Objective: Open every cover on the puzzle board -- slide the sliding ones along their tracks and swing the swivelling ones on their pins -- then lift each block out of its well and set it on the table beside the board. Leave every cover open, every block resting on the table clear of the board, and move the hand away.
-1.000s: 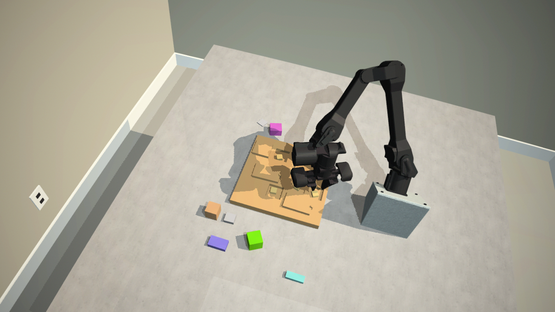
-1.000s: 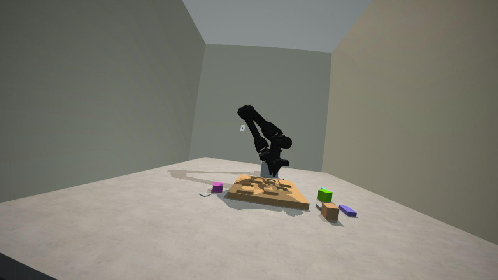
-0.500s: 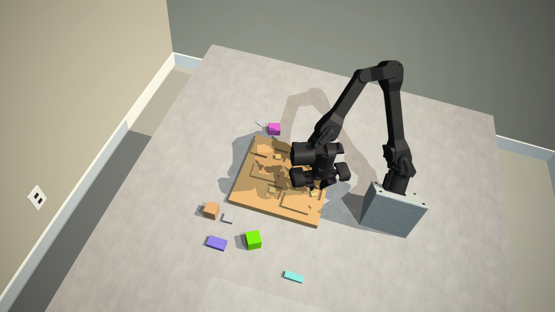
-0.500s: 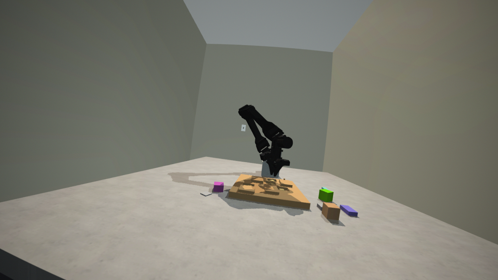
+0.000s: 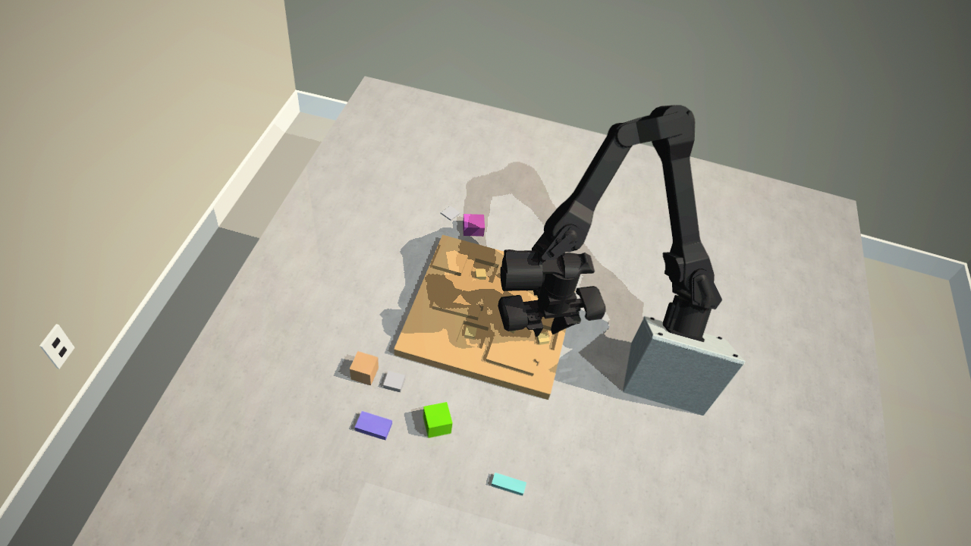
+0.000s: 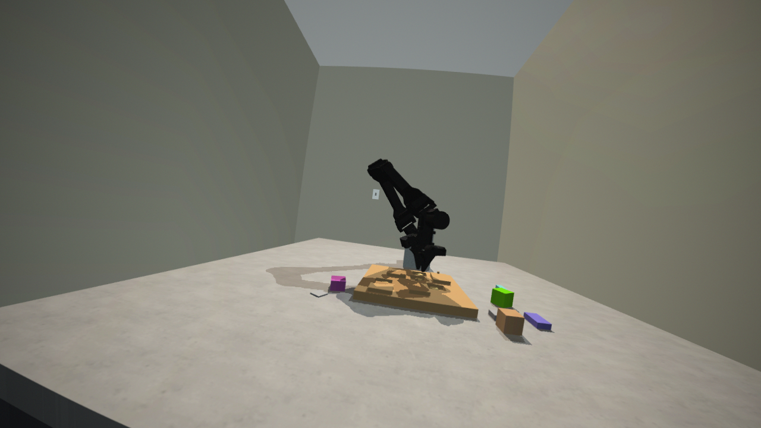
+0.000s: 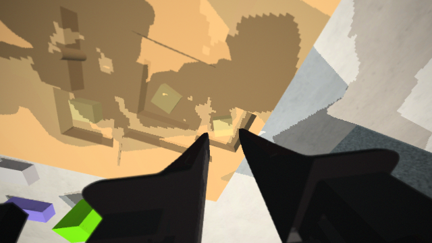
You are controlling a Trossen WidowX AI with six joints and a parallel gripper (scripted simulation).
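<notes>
My gripper tip is now 150 mm short of the green block, 220 mm to the right of it and 10 mm above it. From my gripper tip the other things lie so: magenta block 200 mm ahead, 240 mm to the right, 20 mm below; then grey block 240 mm ahead, 160 mm to the left, 30 mm below; then cyan block 290 mm to the left, 30 mm below.
</notes>
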